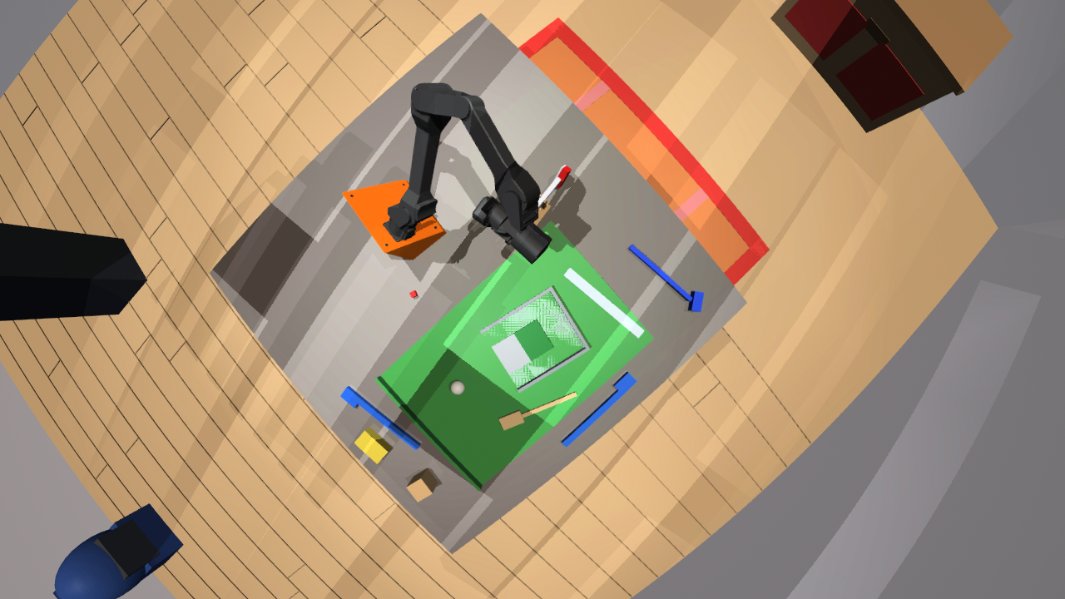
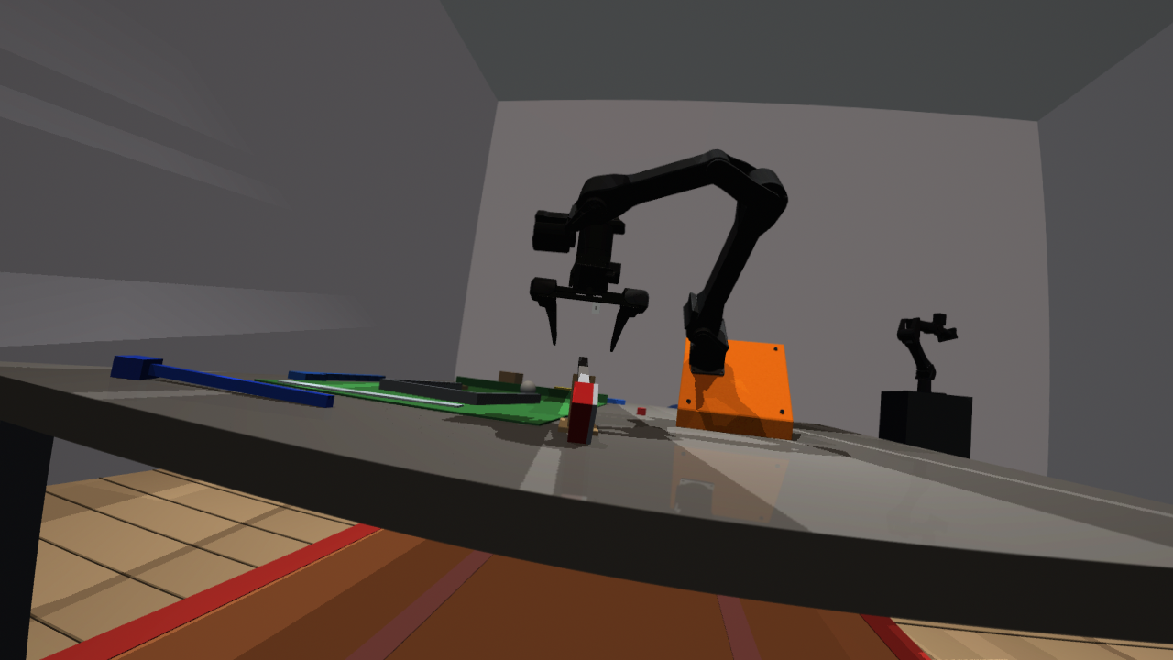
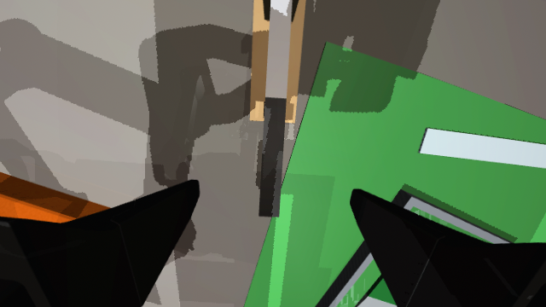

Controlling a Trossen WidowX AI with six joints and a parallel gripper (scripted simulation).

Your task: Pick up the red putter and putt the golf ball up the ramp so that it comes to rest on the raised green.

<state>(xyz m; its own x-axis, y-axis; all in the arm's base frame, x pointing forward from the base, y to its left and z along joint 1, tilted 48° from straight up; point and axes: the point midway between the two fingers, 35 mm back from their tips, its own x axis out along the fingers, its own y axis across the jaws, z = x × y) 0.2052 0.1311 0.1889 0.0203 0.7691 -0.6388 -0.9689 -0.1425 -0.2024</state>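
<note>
My gripper tip is 2 cm past the wooden stand, 9 cm to the right of it and 8 cm above it. Also, from my gripper tip: white golf ball (23 cm ahead, 41 cm to the right, 9 cm below); red putter (4 cm behind, 12 cm to the left, 6 cm below); small red cube (7 cm behind, 34 cm to the right, 11 cm below).
</note>
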